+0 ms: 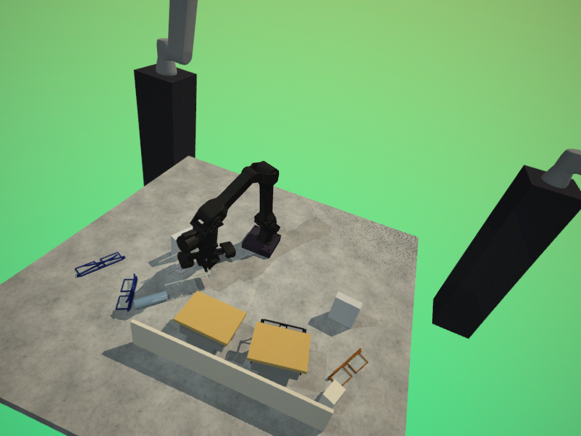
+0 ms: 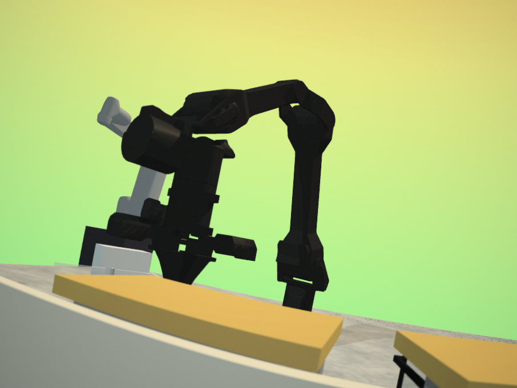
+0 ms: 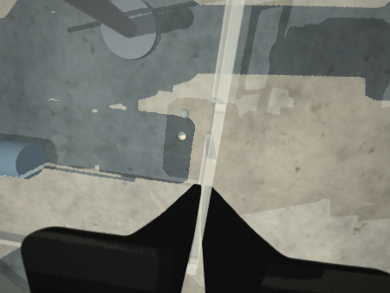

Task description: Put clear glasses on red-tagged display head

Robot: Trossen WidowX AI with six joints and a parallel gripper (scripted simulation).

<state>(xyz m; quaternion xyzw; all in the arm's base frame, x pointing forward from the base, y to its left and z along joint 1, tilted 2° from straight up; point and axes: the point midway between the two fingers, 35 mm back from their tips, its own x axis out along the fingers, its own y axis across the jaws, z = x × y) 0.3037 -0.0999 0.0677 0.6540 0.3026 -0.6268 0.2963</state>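
Now: gripper tip 11 cm to the left of the small post, 4 cm above it and 1 cm past it. From my gripper tip the other things lie so: cream wall: 29 cm ahead, 24 cm to the left, 1 cm below.
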